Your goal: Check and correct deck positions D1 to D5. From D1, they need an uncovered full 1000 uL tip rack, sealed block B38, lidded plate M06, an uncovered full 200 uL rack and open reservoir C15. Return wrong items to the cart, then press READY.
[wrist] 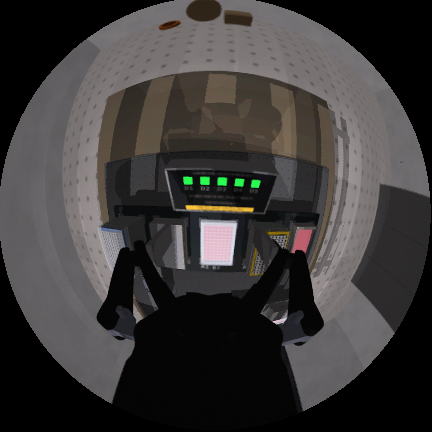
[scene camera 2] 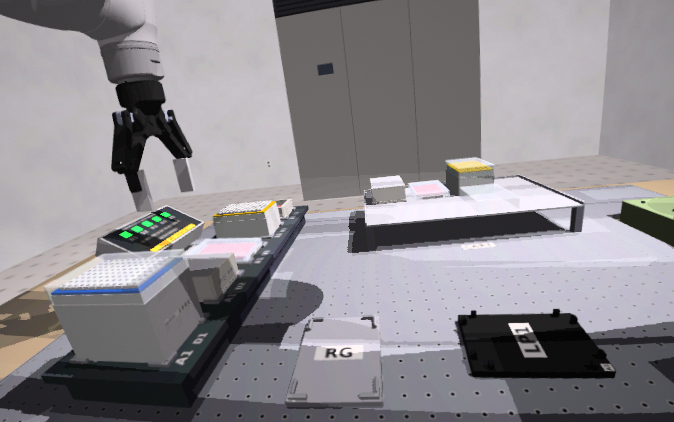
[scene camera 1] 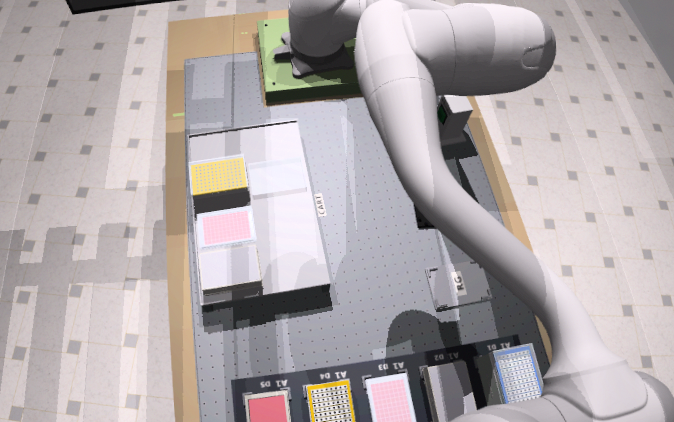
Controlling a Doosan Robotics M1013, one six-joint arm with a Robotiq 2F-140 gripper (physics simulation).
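Pixels of known places: gripper, between the fingertips: [wrist: 212, 233] [scene camera 2: 169, 200]; arm's base, origin of its link: [scene camera 1: 316, 51].
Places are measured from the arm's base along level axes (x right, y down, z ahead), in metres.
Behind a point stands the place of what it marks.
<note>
A blue-rimmed tip rack [scene camera 1: 517, 375] {z 1.008, x -0.136, y -0.114 m} [scene camera 2: 125, 320] [wrist: 114, 245] {z 1.039, x -0.129, y -0.114 m} stands at D1; a clear cover shows over its top in scene camera 2. A grey-beige block [scene camera 1: 447, 385] {z 0.982, x -0.013, y -0.053 m} [scene camera 2: 210, 280] {z 0.947, x -0.065, y -0.045 m} sits at D2, a pink plate with a clear lid [scene camera 1: 392, 400] {z 0.977, x 0.100, y -0.030 m} [scene camera 2: 225, 248] {z 0.982, x 0.093, y -0.030 m} [wrist: 218, 242] {z 0.998, x 0.109, y -0.031 m} at D3, an uncovered yellow-rimmed rack with tips [scene camera 1: 331, 402] {z 0.948, x 0.223, y -0.075 m} [scene camera 2: 245, 220] {z 0.962, x 0.183, y -0.055 m} [wrist: 259, 261] {z 0.960, x 0.202, y -0.076 m} at D4, and a red open reservoir [scene camera 1: 268, 410] {z 0.929, x 0.346, y -0.026 m} [scene camera 2: 285, 206] {z 0.897, x 0.322, y -0.038 m} [wrist: 302, 240] {z 0.967, x 0.360, y -0.026 m} at D5. Their labels are unreadable. My gripper [scene camera 2: 164, 192] {z 1.072, x 0.102, y -0.138 m} is open and empty, above the control panel [scene camera 2: 150, 230] {z 1.132, x 0.107, y -0.081 m} [wrist: 221, 190] {z 1.129, x 0.123, y -0.081 m}, which shows green D1 to D5 squares and a yellow bar.
The cart [scene camera 1: 295, 235] {z 0.571, x 0.200, y -0.022 m} [scene camera 2: 545, 200] {z 0.304, x 0.174, y -0.021 m} bears a covered yellow rack [scene camera 1: 219, 176] {z 0.417, x 0.340, y -0.092 m} [scene camera 2: 470, 175] {z 0.429, x 0.280, y -0.071 m}, a pink plate [scene camera 1: 226, 226] {z 0.518, x 0.349, y -0.038 m} [scene camera 2: 428, 189] {z 0.522, x 0.320, y -0.038 m}, a pale block [scene camera 1: 229, 267] {z 0.626, x 0.358, y -0.063 m} [scene camera 2: 387, 189] {z 0.631, x 0.296, y -0.057 m} and a flat clear cover [scene camera 1: 277, 177] {z 0.425, x 0.209, y -0.047 m}. The RG holder [scene camera 1: 442, 292] {z 0.777, x -0.103, y 0.031 m} [scene camera 2: 335, 377] {z 0.771, x -0.190, y 0.031 m} and black LP1 holder [scene camera 2: 565, 350] {z 0.510, x -0.194, y 0.029 m} lie on the table.
</note>
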